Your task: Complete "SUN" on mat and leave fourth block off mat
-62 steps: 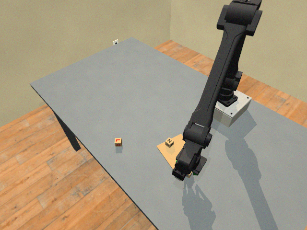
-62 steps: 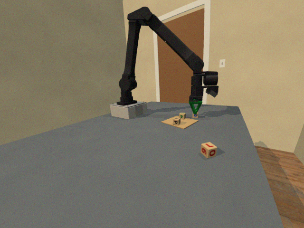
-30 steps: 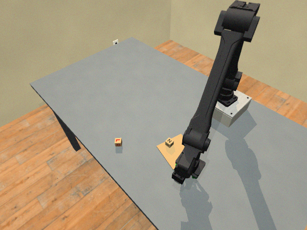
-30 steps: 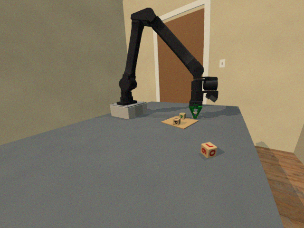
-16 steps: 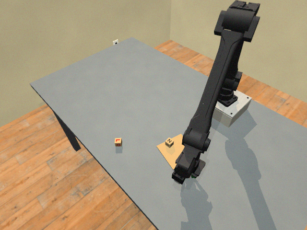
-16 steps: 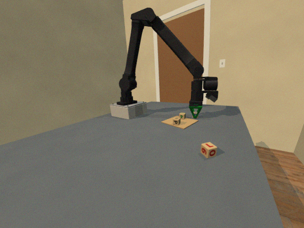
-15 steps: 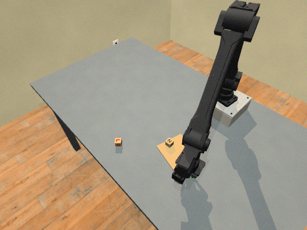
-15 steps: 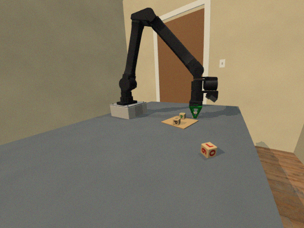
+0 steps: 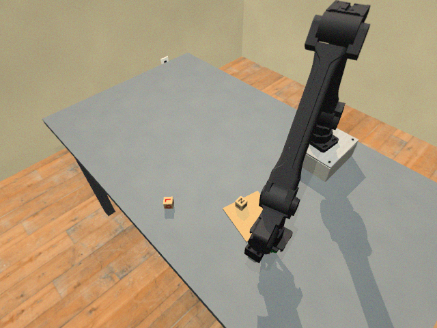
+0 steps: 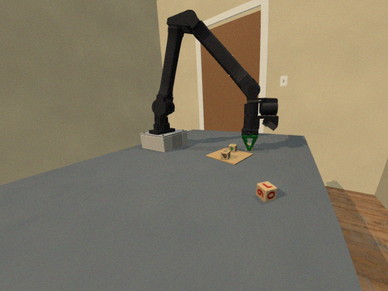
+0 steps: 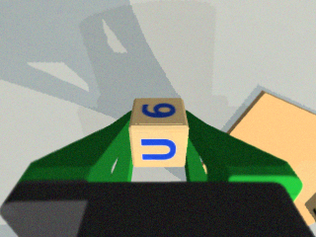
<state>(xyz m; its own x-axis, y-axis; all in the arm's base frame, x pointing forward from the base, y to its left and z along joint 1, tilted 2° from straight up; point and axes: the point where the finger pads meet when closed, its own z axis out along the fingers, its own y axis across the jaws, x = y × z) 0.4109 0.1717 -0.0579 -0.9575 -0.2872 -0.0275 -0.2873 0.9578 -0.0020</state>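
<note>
Now: hand 10 mm below the block. Also, from my hand: tan mat 110 mm to the right, 40 mm behind, 10 mm below.
</note>
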